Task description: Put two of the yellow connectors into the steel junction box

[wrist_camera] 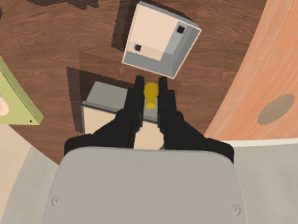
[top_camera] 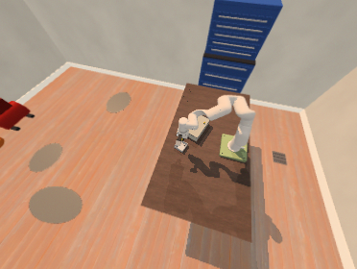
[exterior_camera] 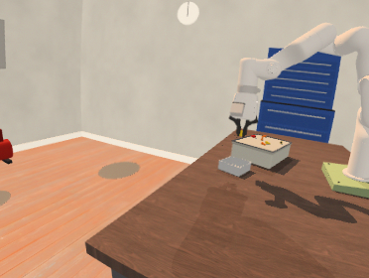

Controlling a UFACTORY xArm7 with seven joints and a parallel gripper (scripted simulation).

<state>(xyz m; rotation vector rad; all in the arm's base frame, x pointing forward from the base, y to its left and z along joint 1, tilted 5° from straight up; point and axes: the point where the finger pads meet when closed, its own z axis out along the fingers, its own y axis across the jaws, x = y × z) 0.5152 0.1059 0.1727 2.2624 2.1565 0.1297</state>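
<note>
Right now the junction box is 1 cm ahead of my hand, 1 cm to the right of it and 17 cm below it. The rest, counted from my hand: tool case (9 cm behind, 27 cm to the right, 11 cm below); red connector (4 cm behind, 34 cm to the right, 8 cm below).
</note>
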